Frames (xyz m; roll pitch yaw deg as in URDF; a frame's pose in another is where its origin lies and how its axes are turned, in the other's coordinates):
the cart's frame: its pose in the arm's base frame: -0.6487 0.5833 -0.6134 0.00 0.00 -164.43
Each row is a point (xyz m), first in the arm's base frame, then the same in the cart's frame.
Working: the arm's base frame: its pose in the cart's frame: -0.4683 0.7360 0.6134 0.00 0.00 164.43

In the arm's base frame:
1: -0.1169 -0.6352 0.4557
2: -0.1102 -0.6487 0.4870
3: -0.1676 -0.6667 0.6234
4: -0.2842 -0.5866 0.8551
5: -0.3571 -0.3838 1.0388
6: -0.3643 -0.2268 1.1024
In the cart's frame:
1: -0.1852 1.3165 1.0691
2: -0.1881 1.3313 1.1004
3: -0.1279 1.3333 1.2368
4: -0.0371 1.2248 1.4685
5: -0.0213 1.0099 1.6522
6: -0.0565 0.8567 1.7158

